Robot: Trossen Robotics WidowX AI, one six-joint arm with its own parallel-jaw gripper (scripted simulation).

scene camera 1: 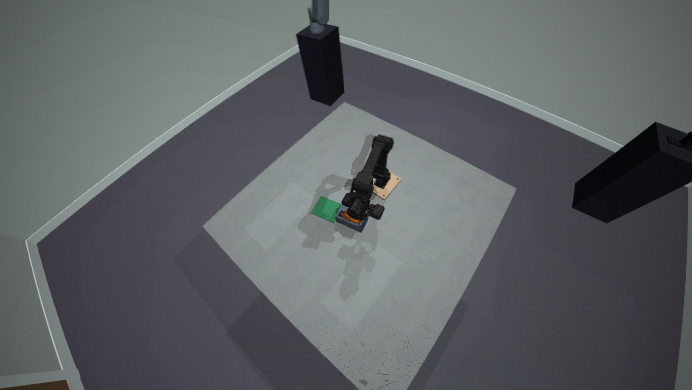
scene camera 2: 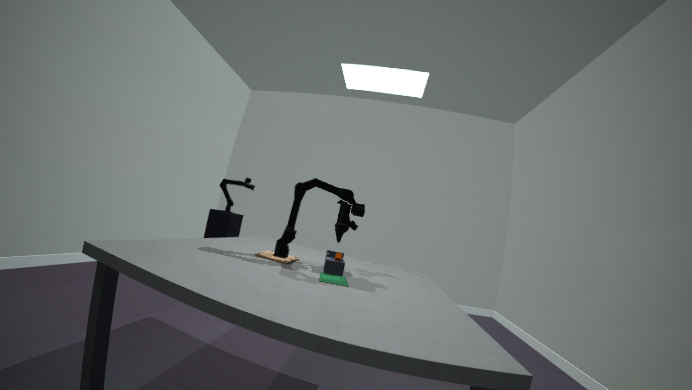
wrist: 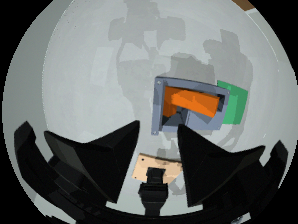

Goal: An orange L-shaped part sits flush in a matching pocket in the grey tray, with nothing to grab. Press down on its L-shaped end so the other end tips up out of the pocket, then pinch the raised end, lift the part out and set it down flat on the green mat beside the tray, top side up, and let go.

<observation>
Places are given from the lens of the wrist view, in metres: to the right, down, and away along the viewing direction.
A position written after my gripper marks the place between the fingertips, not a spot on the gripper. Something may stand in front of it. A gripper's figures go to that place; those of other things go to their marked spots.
my gripper point(wrist: 159, 126): 0.01, 0.01, 0.09
orange L-shaped part point(wrist: 198, 101): 0.07, -0.02, 0.14
</observation>
